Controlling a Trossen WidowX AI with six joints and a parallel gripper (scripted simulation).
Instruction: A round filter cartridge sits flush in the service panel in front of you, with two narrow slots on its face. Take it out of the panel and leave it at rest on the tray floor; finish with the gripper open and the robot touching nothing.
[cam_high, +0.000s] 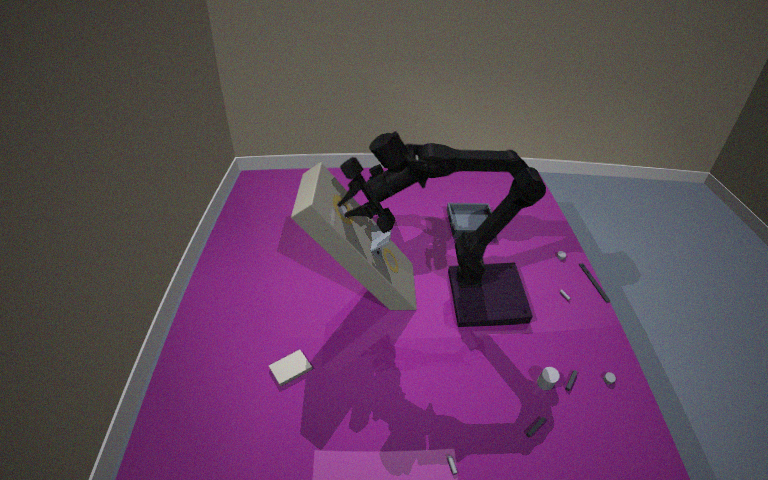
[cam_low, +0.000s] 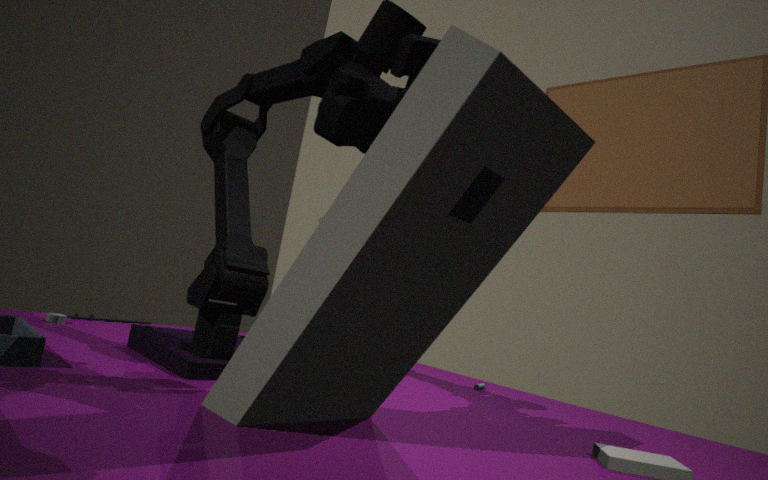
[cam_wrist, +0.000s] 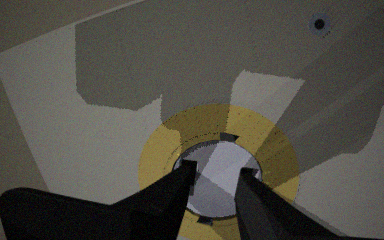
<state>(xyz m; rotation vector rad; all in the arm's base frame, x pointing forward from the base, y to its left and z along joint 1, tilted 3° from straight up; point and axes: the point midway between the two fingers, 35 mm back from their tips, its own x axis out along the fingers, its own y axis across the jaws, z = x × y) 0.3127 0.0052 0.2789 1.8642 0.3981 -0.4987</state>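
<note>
Right now my gripper tip is 1 cm short of the round grey filter cartridge and 1 cm above it. The rest, counted from my gripper tip: grey tray 41 cm behind, 30 cm to the right, 26 cm below; then beige service panel 4 cm behind, 8 cm below; then white block 11 cm ahead, 28 cm to the left, 26 cm below.
</note>
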